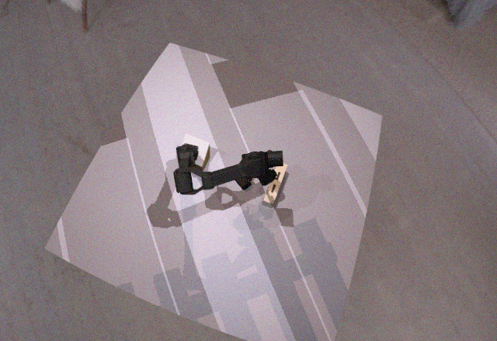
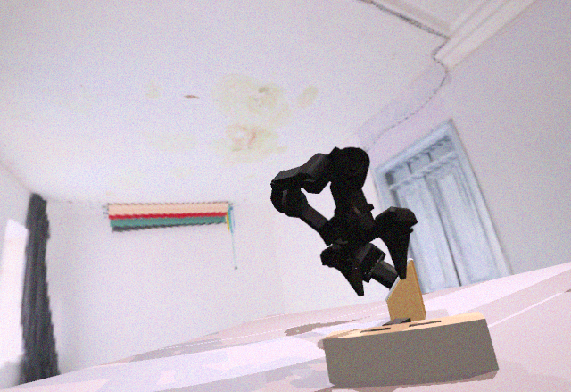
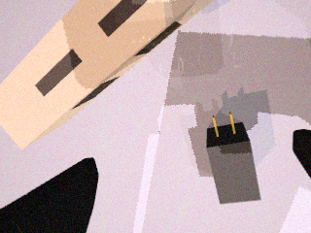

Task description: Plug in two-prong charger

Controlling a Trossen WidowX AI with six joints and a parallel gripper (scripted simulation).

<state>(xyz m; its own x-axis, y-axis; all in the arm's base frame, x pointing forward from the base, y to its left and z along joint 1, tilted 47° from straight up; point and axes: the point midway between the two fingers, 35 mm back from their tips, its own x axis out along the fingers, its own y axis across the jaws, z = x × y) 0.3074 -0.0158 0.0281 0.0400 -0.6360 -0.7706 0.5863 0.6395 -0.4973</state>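
My gripper tip is now 40 mm past the black two-prong charger and 80 mm above it.
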